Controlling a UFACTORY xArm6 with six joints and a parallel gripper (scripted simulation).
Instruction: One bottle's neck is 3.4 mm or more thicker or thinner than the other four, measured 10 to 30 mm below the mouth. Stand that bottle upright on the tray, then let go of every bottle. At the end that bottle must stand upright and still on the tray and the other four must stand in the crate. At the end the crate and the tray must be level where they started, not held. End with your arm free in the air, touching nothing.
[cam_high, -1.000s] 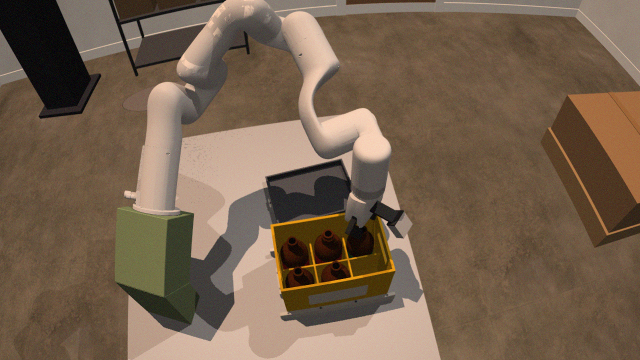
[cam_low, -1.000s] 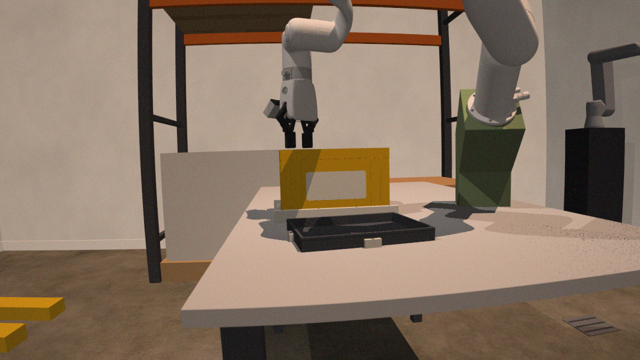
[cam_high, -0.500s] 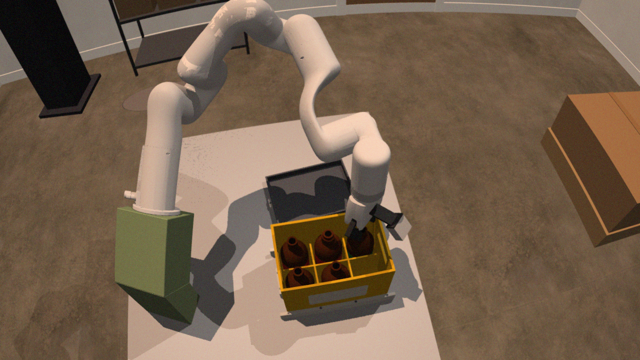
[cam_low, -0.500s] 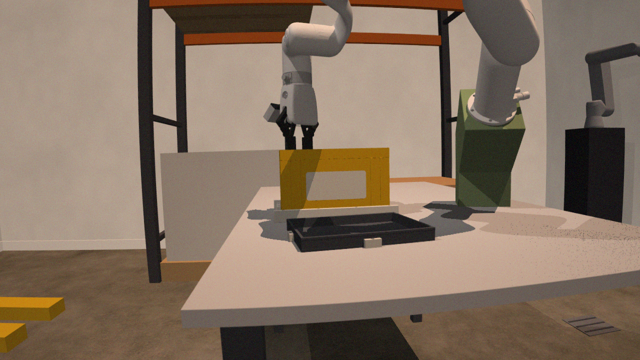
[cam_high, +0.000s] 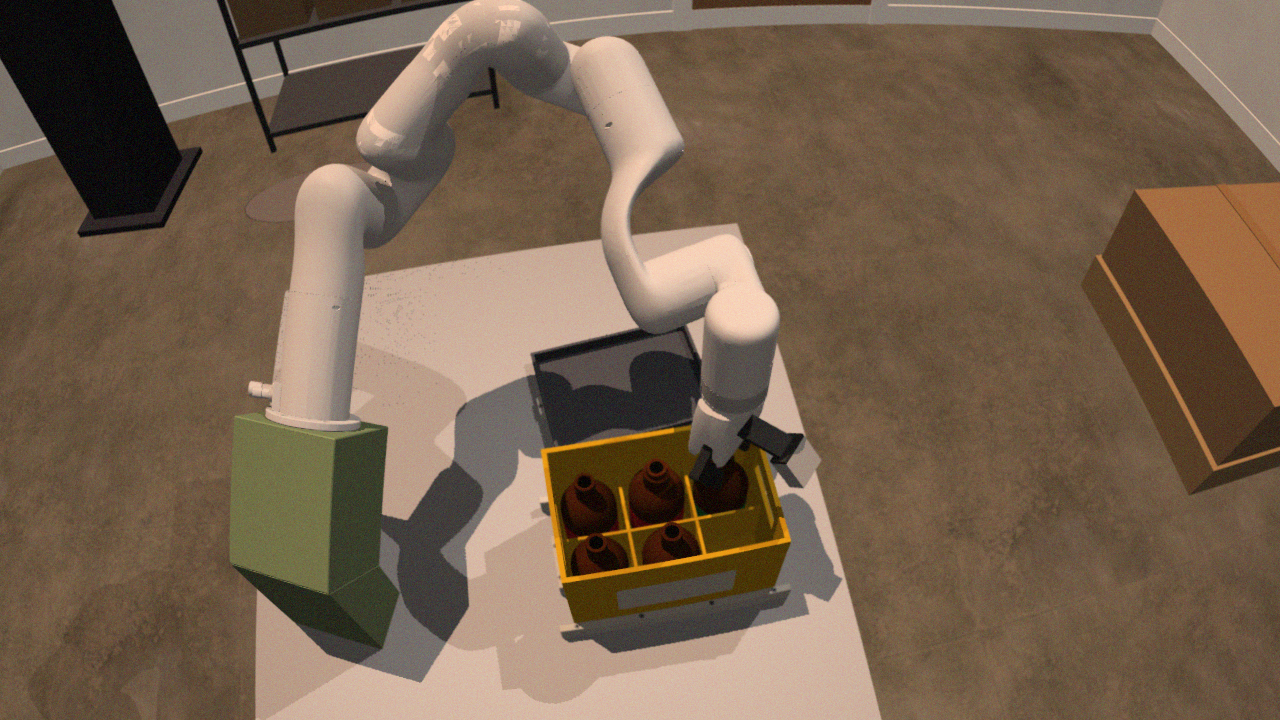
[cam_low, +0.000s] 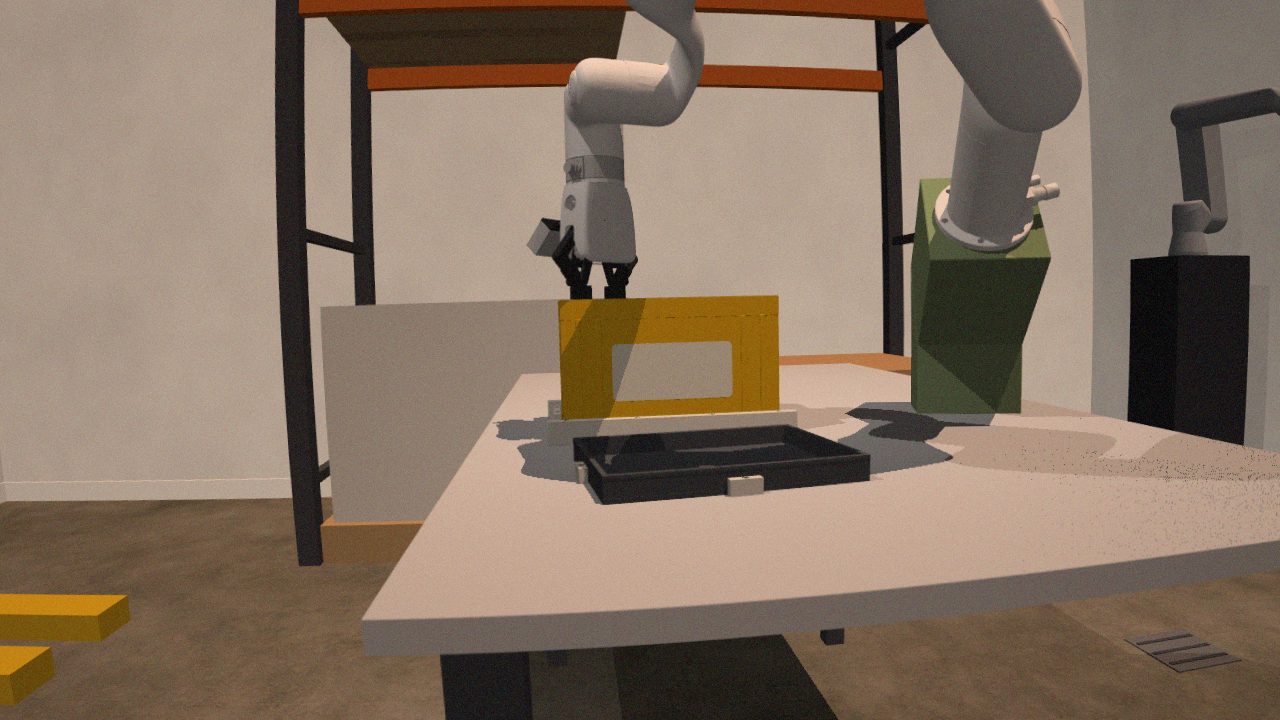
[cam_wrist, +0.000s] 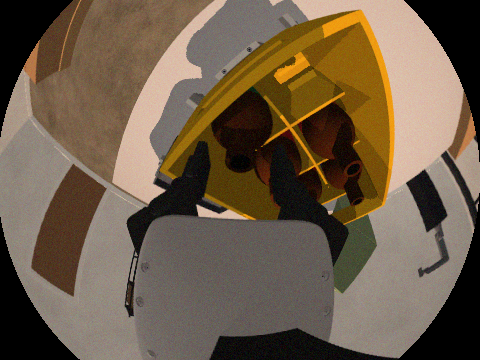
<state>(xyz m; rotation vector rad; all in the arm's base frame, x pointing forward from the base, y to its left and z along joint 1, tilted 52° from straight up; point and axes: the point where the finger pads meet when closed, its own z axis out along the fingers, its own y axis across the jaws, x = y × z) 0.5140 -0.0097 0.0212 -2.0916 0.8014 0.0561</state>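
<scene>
The glass bottle lies 8 cm below my hand, 8 cm behind it and 1 cm to the right of it. Also, from my hand: yellow crate (9 cm below, 8 cm behind, 6 cm to the right); dark tray (22 cm to the left, 16 cm below, 13 cm behind).
</scene>
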